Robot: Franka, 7 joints.
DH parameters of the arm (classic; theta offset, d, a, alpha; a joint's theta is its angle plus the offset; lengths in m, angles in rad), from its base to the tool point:
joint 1: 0 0.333 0 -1.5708
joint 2: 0 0 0 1.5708
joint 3: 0 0.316 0.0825 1.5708
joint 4: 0 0 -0.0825 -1.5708
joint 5: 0 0.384 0 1.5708
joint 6: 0 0 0.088 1.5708
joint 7: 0 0.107 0 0
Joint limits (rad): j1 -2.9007..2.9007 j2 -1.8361..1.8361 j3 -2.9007..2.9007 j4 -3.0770..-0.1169 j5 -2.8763..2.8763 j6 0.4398..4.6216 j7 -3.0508..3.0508
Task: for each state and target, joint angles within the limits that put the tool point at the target. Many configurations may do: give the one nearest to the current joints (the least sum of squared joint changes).
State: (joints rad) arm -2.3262 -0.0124 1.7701 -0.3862 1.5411 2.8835 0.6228
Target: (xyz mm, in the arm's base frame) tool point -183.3 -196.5 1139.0
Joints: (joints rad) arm -2.7354 0.2857 1.7184 -0.2055 1.4751 2.6335 0.6228
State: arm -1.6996 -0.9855 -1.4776 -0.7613 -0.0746 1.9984 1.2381
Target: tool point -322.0 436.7 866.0
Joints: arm -1.8919 -0.8149 -1.1951 -0.9233 -0.0149 1.6590 1.2381
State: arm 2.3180 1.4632 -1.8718 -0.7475 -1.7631 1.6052 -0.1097
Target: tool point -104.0 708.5 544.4
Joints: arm 2.3086 1.5815 -1.7888 -1.1022 -1.5979 1.3077 -0.1097
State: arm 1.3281 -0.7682 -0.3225 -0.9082 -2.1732 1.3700 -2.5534
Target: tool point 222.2 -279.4 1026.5
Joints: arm 1.4231 -0.7629 -0.4368 -1.0296 -2.1104 1.3104 -2.5534
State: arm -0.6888 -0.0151 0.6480 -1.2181 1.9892 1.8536 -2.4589
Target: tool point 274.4 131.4 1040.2
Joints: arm -0.6501 -0.4670 0.3748 -1.2768 1.9464 1.6807 -2.4589
